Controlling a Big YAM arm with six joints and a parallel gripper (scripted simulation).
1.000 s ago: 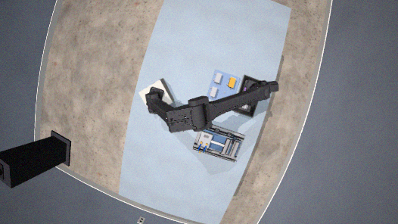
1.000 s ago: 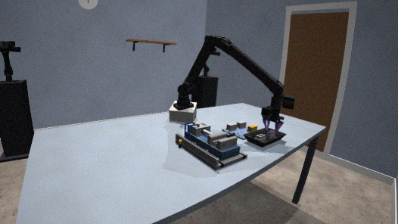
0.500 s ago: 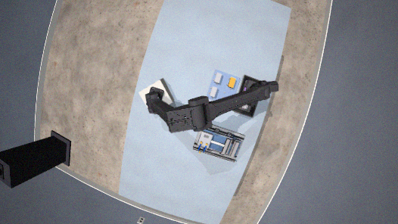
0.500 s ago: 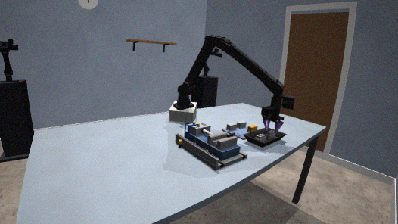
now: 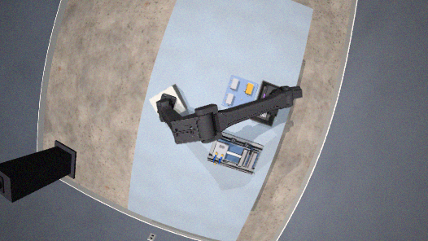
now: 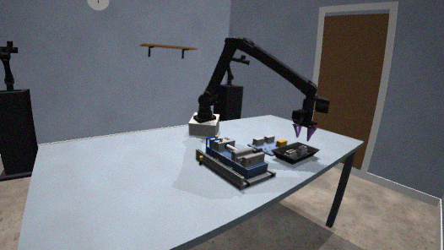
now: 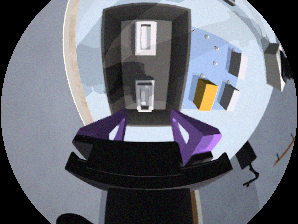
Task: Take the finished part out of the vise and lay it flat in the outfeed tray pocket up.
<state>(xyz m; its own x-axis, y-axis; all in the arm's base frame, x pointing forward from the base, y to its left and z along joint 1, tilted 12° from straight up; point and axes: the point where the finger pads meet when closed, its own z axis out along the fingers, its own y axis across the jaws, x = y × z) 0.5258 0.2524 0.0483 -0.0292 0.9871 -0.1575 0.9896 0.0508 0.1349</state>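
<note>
Now: hand 12 cm past the orange block, 7 cm above it and 1 cm to the left of it. From my hand the other things lie so: blue plate: 16 cm behind, 9 cm below, 5 cm to the right.
</note>
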